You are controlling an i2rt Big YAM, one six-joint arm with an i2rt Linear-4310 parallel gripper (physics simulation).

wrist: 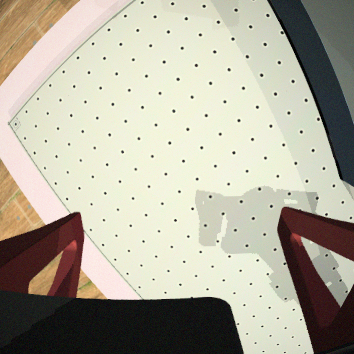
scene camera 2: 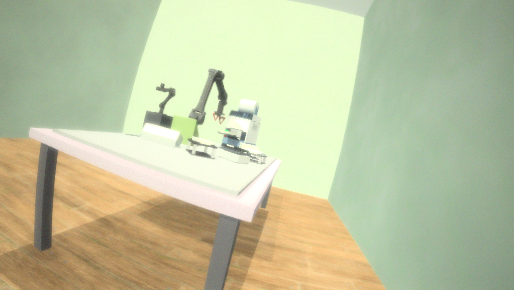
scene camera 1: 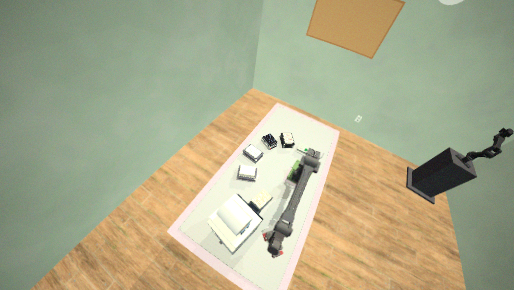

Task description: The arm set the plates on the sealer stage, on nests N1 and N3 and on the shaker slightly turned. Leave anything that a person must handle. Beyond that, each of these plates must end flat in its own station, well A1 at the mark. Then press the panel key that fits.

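Note:
My gripper (scene camera 1: 273, 245) (scene camera 2: 219, 120) (wrist: 183, 222) is open and empty, high above the table beside the white sealer (scene camera 1: 232, 220) (scene camera 2: 253, 125). A cream-topped plate (scene camera 1: 260, 199) is at the sealer's stage. Two white-topped plates (scene camera 1: 247, 172) (scene camera 1: 253, 152) sit on dark-edged stations along the table's left side in scene view 1. A dark plate (scene camera 1: 269, 140) and a cream-topped plate (scene camera 1: 287, 139) are farther up. Which station is N1, N3 or the shaker, and the A1 marks, are too small to tell. The key panel (scene camera 1: 302, 150) is partly hidden by the arm; a green key shows.
A green block (scene camera 1: 293, 170) (scene camera 2: 184, 128) stands beside the arm's base. In the wrist view, the perforated mat (wrist: 155, 107) reaches a corner at the pink table edge (wrist: 30, 172), with a dark machine edge (wrist: 327, 85) at right. A black pedestal (scene camera 1: 440, 172) with another arm stands off the table.

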